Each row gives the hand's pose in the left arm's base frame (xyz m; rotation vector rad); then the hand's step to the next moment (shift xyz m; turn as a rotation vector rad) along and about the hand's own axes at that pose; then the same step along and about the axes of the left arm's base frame.
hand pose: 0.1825 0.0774 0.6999 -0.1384 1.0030 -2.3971
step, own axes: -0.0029 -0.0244 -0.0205 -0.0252 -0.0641 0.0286
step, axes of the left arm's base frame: -0.0141 0.0286 0.0023 0.0019 0.0321 0.0673
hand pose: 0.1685 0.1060 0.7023 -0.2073 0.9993 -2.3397
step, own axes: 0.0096 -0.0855 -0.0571 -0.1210 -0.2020 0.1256
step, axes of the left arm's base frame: -0.0666 0.0766 0.0189 0.0525 0.1030 0.2405
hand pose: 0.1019 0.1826 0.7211 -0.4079 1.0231 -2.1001
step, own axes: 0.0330 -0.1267 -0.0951 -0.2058 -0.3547 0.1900
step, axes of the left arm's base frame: -0.1374 0.0769 0.0372 0.0706 0.1924 0.4028
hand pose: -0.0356 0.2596 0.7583 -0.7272 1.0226 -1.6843
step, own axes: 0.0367 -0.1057 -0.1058 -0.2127 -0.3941 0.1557
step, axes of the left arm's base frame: -0.1469 0.0115 0.0447 0.0268 0.2147 0.4219
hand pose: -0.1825 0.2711 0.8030 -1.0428 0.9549 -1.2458
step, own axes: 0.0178 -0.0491 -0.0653 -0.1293 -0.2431 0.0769
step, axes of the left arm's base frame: -0.0740 -0.0248 0.0301 -0.0017 0.1289 0.2552
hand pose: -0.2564 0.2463 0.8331 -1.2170 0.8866 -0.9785
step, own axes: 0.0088 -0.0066 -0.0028 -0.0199 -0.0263 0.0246
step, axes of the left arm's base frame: -0.0004 -0.0097 0.0059 0.0130 0.0249 0.0301
